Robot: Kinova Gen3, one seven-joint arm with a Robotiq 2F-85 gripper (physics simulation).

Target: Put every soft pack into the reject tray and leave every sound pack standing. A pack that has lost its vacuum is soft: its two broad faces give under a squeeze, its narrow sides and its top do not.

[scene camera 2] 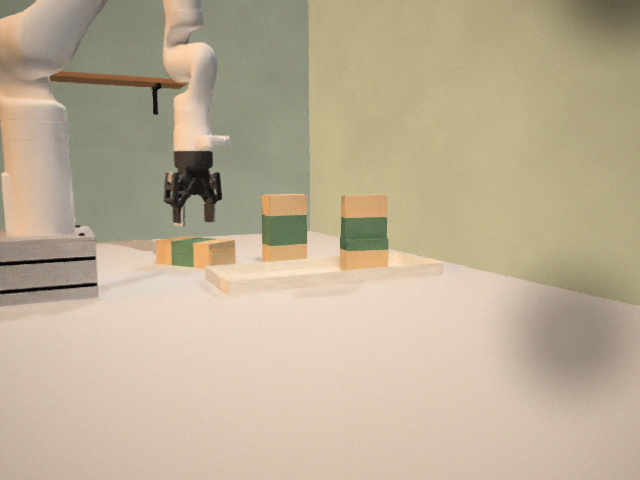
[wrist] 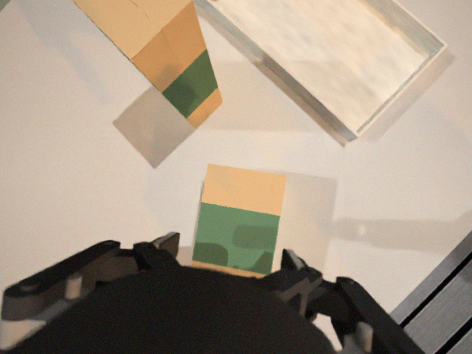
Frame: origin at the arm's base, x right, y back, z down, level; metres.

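Seen in the pictures: gripper, fingertip midpoint: (scene camera 2: 195, 223) (wrist: 229, 252); arm's base, origin of the base link: (scene camera 2: 43, 232).
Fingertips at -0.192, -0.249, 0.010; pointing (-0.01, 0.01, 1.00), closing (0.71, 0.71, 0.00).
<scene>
Offsets run from my fingertips to a thing's middle, as dx, dy, dz.
A tan pack with a green band {+0.004, +0.000, +0.057} (scene camera 2: 195, 252) (wrist: 240, 235) lies flat on the table. My gripper (scene camera 2: 193, 221) (wrist: 229, 252) is open and empty, pointing down above this lying pack, with its fingertips apart on either side of it in the wrist view. A second pack {+0.055, -0.174, +0.012} (scene camera 2: 284, 228) (wrist: 165, 50) stands upright on the table beside the tray. A third pack (scene camera 2: 363, 206) stands upright in the reject tray {+0.223, -0.210, +0.071} (scene camera 2: 279, 282) (wrist: 340, 65), with a step in its green band; it does not show in the wrist view. The lower end of the lying pack is hidden by the gripper body in the wrist view.
The grey robot base block (scene camera 2: 46, 267) (wrist: 445, 295) stands on the left in the scene view and at the lower right in the wrist view. A brown shelf (scene camera 2: 113, 79) is on the back wall. The standing pack is between the lying pack and the right-hand wall in the scene view.
</scene>
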